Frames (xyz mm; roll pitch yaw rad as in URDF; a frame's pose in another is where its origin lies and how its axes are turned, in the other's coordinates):
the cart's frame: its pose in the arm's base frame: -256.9 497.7 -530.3 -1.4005 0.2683 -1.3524
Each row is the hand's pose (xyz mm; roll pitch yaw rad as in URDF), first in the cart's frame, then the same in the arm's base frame.
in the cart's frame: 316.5 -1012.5 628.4 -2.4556 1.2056 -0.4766
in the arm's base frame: 309.7 11.0 450.6 2.5057 0.0812 -2.6103
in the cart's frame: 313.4 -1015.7 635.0 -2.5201 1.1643 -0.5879
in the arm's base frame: 315.2 14.1 455.6 2.5458 0.0289 -2.5833
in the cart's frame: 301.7 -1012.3 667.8 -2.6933 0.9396 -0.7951
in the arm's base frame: 345.0 31.7 460.8 2.5434 -0.1596 -2.4245
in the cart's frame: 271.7 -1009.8 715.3 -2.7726 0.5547 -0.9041
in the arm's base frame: 385.1 68.7 474.2 2.4504 -0.4218 -2.1181
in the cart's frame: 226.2 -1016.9 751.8 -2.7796 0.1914 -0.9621
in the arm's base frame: 410.3 115.6 498.9 2.2853 -0.6255 -1.7635
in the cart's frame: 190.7 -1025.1 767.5 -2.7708 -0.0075 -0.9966
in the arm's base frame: 417.3 149.3 518.7 2.1529 -0.7143 -1.5319
